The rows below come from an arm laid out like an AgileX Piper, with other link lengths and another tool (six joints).
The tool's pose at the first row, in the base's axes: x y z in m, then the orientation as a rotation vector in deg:
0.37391, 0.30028, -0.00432, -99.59, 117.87, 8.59
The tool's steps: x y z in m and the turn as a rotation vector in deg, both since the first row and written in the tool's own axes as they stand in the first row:
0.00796, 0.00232, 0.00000, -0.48, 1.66, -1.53
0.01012, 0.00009, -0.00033, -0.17, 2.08, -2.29
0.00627, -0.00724, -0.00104, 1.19, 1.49, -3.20
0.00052, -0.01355, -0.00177, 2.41, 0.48, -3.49
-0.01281, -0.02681, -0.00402, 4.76, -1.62, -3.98
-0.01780, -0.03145, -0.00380, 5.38, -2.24, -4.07
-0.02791, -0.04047, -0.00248, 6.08, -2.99, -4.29
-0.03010, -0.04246, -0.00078, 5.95, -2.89, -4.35
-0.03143, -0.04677, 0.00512, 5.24, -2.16, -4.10
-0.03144, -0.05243, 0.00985, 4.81, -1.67, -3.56
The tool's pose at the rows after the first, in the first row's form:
0.37079, 0.29350, -0.00793, -102.10, 117.78, 7.22
0.37260, 0.29096, -0.00805, -102.85, 117.29, 6.30
0.37988, 0.29272, -0.00445, -102.67, 115.68, 5.10
0.38639, 0.29641, -0.00028, -101.79, 114.38, 4.60
0.40002, 0.30505, 0.00962, -99.95, 111.85, 3.80
0.40509, 0.30873, 0.01231, -99.40, 111.17, 3.66
0.41523, 0.31658, 0.01690, -98.87, 110.26, 3.51
0.41783, 0.31877, 0.01663, -99.04, 110.31, 3.54
0.42364, 0.32122, 0.01271, -99.54, 111.23, 3.73
0.43030, 0.32176, 0.00958, -99.49, 112.18, 3.92

